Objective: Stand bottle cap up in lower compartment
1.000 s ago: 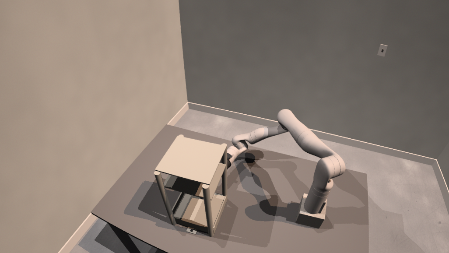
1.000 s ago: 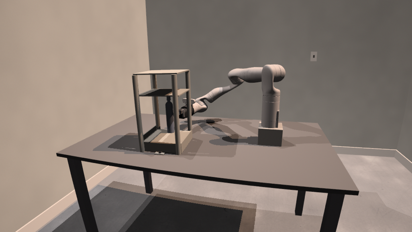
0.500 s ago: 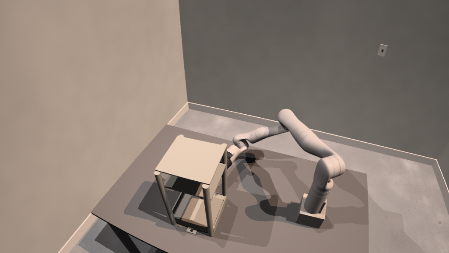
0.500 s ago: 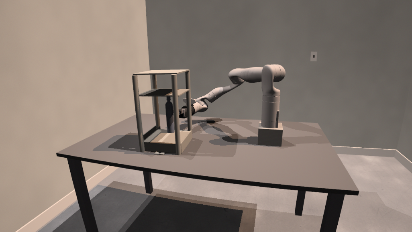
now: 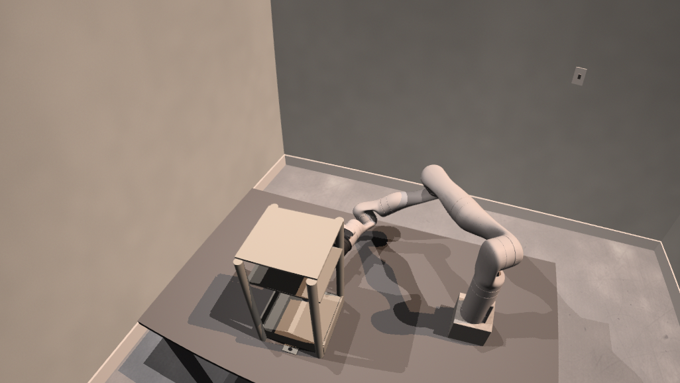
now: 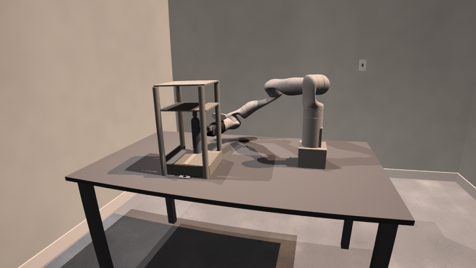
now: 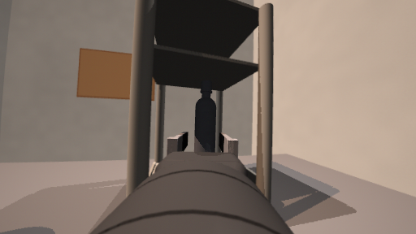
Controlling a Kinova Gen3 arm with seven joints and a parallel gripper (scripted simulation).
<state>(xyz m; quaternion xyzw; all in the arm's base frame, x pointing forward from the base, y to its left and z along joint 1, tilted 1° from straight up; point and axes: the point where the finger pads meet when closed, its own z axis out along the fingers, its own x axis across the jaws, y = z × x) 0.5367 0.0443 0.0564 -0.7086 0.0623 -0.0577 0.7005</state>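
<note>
Right now the shelving unit is 12 cm to the left of my hand and 5 cm above it.
</note>
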